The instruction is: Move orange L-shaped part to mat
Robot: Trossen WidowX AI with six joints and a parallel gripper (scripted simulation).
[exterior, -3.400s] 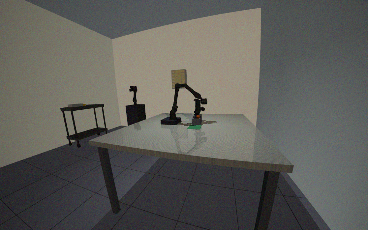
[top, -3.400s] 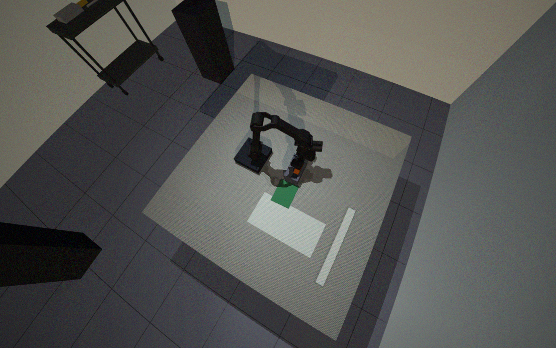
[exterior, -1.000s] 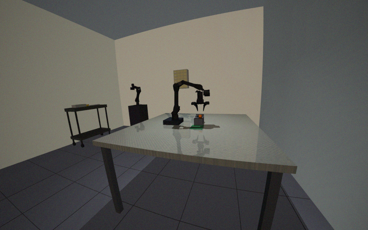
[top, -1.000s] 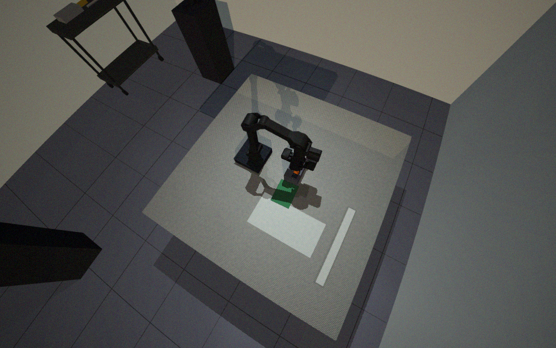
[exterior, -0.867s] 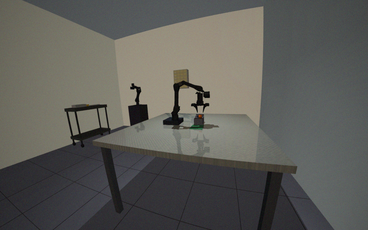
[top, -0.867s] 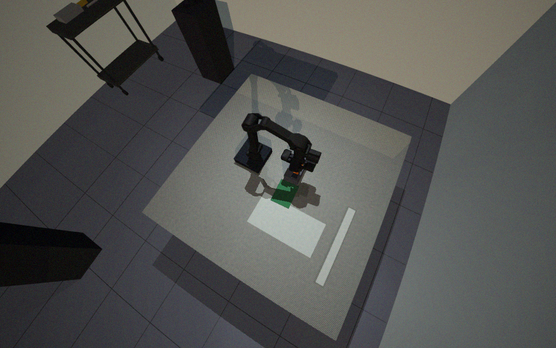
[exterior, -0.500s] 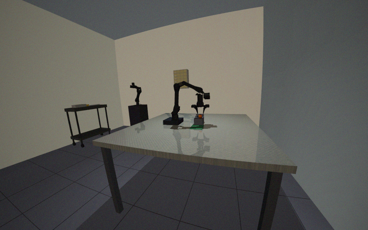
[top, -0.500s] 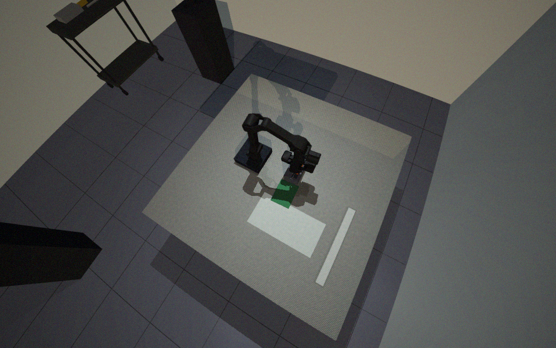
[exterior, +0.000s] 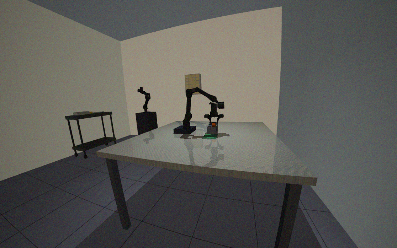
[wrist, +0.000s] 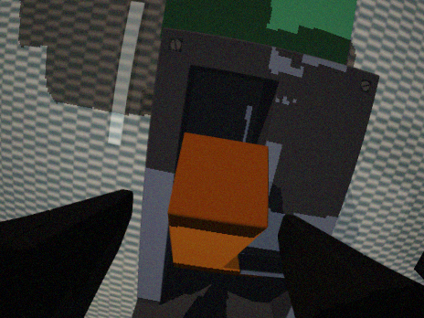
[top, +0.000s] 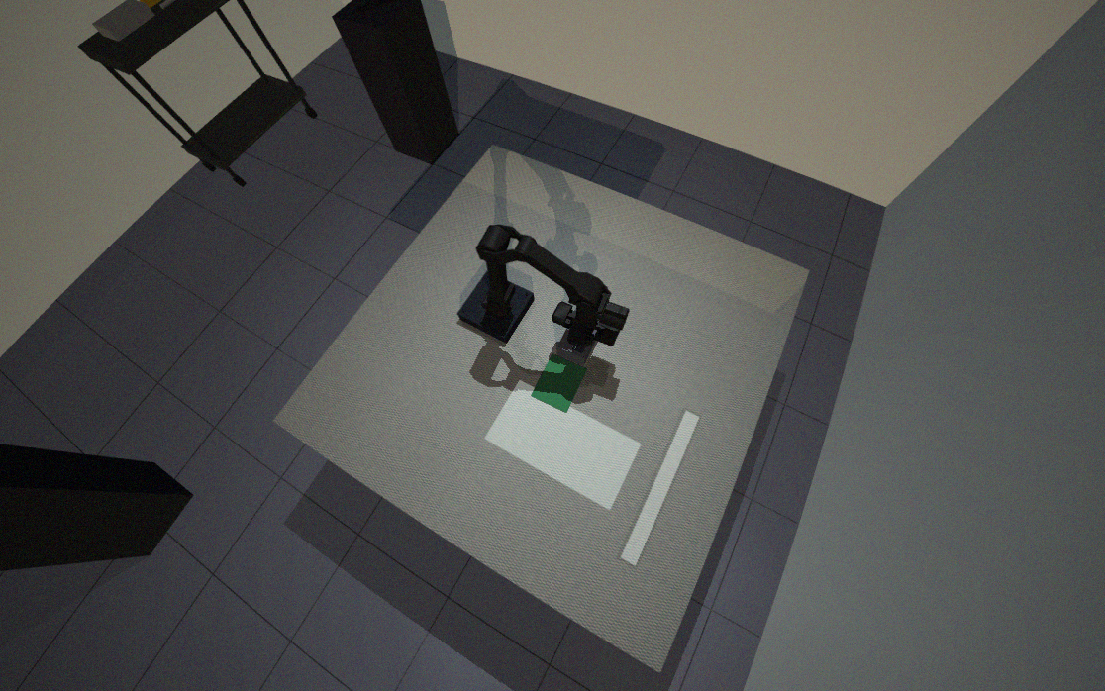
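Right now my gripper tip is 2 cm past the orange L-shaped part, 3 cm to the right of it and 4 cm above it. Also, from my gripper tip: green mat: 1 cm behind, 15 cm to the right, 9 cm below.
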